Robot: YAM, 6 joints.
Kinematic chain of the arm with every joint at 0, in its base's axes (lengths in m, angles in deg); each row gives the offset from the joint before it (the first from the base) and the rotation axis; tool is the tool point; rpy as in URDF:
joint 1: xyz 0 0 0.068 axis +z
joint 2: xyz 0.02 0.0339 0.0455 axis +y
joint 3: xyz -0.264 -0.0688 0 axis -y
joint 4: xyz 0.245 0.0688 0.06 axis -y
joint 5: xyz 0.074 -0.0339 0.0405 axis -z
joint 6: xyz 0.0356 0 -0.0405 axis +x
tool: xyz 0 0 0 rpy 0 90 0
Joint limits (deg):
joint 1: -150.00..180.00
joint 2: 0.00..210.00
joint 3: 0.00..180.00
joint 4: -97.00..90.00
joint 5: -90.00..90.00
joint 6: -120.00..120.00
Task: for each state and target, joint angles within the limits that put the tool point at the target. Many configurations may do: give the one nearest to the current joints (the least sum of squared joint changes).
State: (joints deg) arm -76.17 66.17 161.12 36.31 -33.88 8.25
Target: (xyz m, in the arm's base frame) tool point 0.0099 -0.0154 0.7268
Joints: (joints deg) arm -86.27 81.37 144.67 37.77 -14.44 8.25
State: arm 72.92 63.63 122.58 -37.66 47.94 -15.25
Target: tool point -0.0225 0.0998 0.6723
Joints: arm 113.73 74.69 135.76 -25.25 33.32 -15.25
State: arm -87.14 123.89 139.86 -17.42 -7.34 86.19
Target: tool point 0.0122 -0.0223 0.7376
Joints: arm -77.71 89.19 166.78 4.98 -11.62 86.19
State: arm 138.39 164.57 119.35 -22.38 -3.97 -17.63
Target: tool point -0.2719 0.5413 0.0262
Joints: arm 116.53 168.56 138.66 -9.48 -2.39 -17.63
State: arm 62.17 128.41 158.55 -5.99 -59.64 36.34
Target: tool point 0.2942 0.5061 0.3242
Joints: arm 57.02 150.50 154.79 -2.76 -53.60 36.34
